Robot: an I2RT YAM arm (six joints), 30 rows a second.
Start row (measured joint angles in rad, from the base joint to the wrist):
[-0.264 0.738 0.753 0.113 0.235 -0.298]
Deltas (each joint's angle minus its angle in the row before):
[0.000 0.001 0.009 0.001 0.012 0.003]
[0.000 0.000 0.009 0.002 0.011 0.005]
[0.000 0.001 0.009 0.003 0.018 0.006]
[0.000 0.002 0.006 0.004 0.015 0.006]
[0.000 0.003 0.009 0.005 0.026 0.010]
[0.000 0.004 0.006 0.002 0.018 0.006]
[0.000 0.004 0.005 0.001 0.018 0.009]
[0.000 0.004 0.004 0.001 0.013 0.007]
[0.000 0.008 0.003 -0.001 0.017 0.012]
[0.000 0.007 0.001 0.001 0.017 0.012]
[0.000 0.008 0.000 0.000 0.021 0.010]
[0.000 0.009 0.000 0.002 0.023 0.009]
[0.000 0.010 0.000 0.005 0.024 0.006]
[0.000 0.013 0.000 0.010 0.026 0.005]
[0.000 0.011 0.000 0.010 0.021 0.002]
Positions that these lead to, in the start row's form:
[-0.264 0.739 0.762 0.114 0.247 -0.295]
[-0.264 0.739 0.771 0.116 0.258 -0.290]
[-0.264 0.740 0.780 0.119 0.276 -0.284]
[-0.264 0.742 0.786 0.123 0.291 -0.278]
[-0.264 0.745 0.795 0.128 0.317 -0.268]
[-0.264 0.749 0.801 0.130 0.335 -0.262]
[-0.264 0.753 0.806 0.131 0.353 -0.253]
[-0.264 0.757 0.810 0.132 0.366 -0.246]
[-0.264 0.765 0.813 0.131 0.383 -0.234]
[-0.264 0.772 0.814 0.132 0.400 -0.222]
[-0.264 0.780 0.814 0.132 0.421 -0.212]
[-0.264 0.789 0.814 0.134 0.444 -0.203]
[-0.264 0.799 0.814 0.139 0.468 -0.197]
[-0.264 0.812 0.814 0.149 0.494 -0.192]
[-0.264 0.823 0.814 0.159 0.515 -0.190]

